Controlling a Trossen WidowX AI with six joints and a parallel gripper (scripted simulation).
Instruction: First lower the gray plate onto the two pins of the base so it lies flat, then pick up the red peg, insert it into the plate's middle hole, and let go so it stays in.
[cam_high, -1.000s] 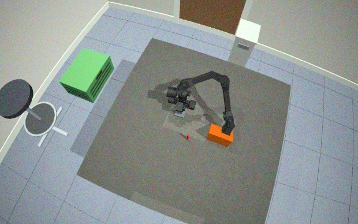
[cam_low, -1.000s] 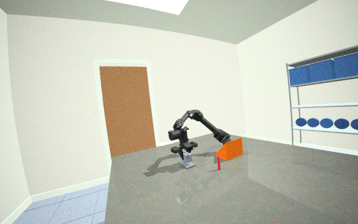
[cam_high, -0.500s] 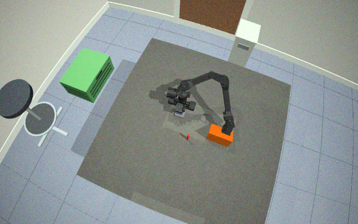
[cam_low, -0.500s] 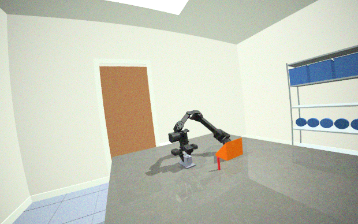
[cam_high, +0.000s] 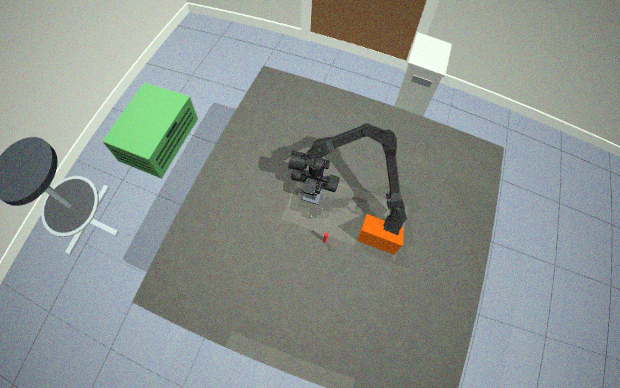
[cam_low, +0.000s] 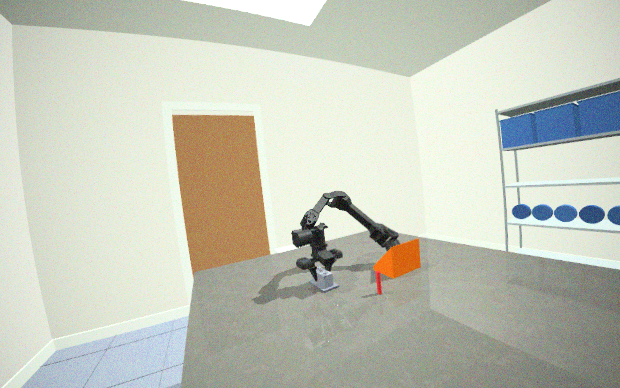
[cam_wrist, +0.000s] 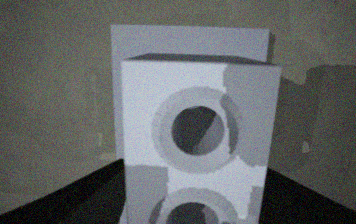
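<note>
Right now my gripper tip is 30 mm below the gray plate. The rest, counted from my gripper tip: red peg 190 mm to the left, 130 mm behind, 20 mm above.
</note>
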